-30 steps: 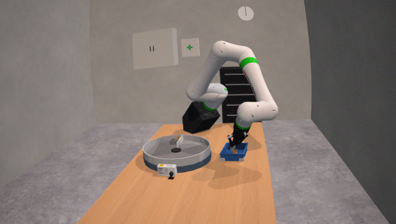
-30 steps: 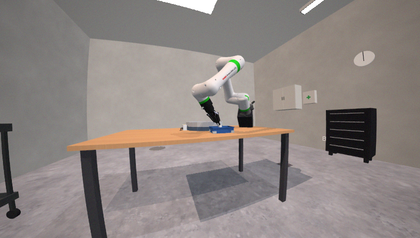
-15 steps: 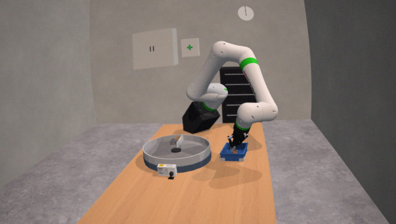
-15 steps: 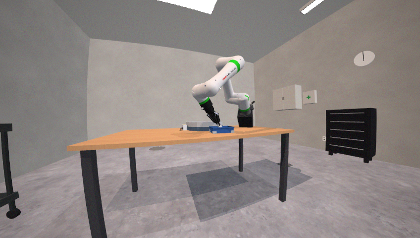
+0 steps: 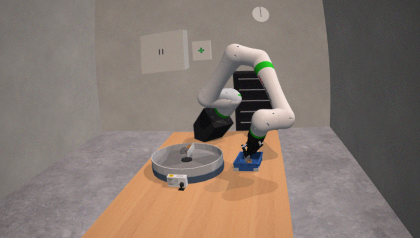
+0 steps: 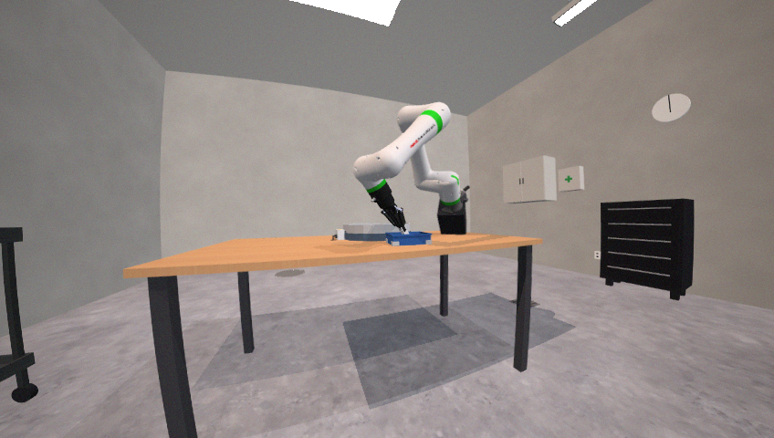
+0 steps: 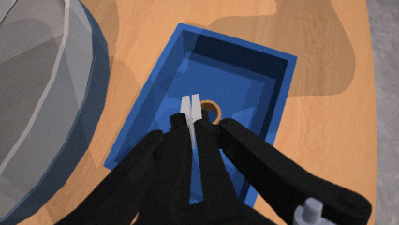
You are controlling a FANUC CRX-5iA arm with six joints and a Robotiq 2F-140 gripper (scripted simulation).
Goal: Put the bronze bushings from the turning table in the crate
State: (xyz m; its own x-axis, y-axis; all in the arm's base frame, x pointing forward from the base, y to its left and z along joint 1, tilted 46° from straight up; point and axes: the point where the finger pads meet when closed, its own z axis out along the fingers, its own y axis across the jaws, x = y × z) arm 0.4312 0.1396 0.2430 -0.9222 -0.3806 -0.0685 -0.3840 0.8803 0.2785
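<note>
My hand is 40 mm above the blue crate, 20 mm past it and 10 mm to the right of it. The rest, counted from my hand: round grey turning table (350 mm to the right, 60 mm ahead, 10 mm below).
</note>
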